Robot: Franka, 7 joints.
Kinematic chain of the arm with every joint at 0, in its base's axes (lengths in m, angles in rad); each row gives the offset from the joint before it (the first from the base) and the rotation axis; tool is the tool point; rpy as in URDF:
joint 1: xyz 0 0 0.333 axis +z
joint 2: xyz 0 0 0 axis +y
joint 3: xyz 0 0 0.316 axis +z
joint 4: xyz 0.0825 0 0 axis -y
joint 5: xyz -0.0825 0 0.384 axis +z
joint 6: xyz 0 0 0 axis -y
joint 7: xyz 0.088 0 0 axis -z
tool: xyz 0 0 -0.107 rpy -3.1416 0 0
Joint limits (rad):
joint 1: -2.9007..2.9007
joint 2: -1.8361..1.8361
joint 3: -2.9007..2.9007
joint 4: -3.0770..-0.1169
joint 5: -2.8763..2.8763
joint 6: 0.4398..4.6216
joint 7: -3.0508..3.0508
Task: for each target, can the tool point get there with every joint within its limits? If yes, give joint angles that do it. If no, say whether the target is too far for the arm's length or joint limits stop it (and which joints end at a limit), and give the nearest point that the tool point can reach.
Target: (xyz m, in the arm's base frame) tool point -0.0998 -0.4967 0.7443
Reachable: yes | joints 2.4625 -0.8520 1.5004 -1.6061 1.1055 4.1136 -0.5303
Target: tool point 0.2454 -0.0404 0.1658
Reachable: yes | joints -0.5361 0.5097 -0.0419 -2.6041 -2.3016 3.9036 -2.3695
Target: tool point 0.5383 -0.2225 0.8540
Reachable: yes | joints 2.0190 -1.2171 -1.0102 -1.2283 -1.2141 3.1175 0.3166
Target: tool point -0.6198 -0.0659 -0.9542
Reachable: no: too far | nearest point -0.4317 -0.0634 -0.3374 | short by 0.645 m
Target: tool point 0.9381 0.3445 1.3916
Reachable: no: too far | nearest point 0.5528 0.2030 0.9568 | short by 0.598 m
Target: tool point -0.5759 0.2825 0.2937
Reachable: yes | joints -1.5148 -1.4182 -1.8822 -1.6548 1.0264 1.6054 -1.5736
